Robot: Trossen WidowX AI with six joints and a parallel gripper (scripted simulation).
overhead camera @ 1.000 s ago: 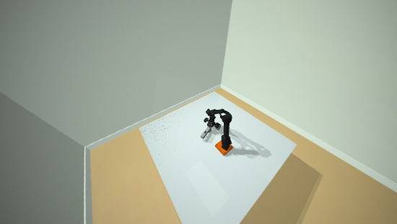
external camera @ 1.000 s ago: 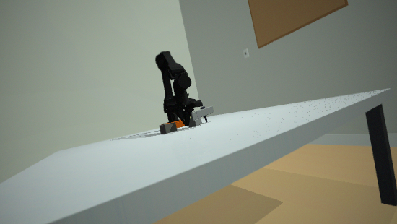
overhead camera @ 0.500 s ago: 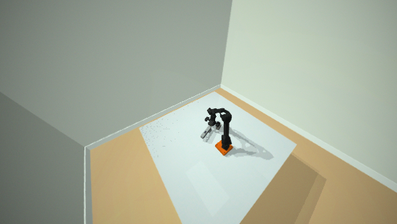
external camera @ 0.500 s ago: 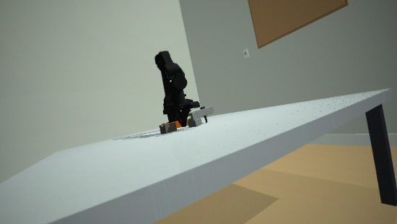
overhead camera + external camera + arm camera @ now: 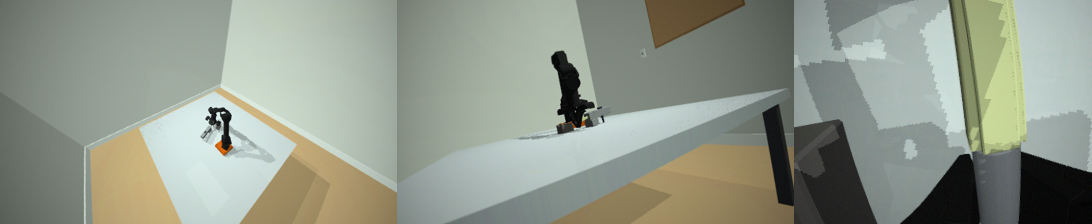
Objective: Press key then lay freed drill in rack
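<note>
Right now my gripper tip is 10 mm past the drill, 50 mm to the right of it and 30 mm below it. The rest, counted from my gripper tip: rack 70 mm behind, 20 mm to the right, 10 mm above.
</note>
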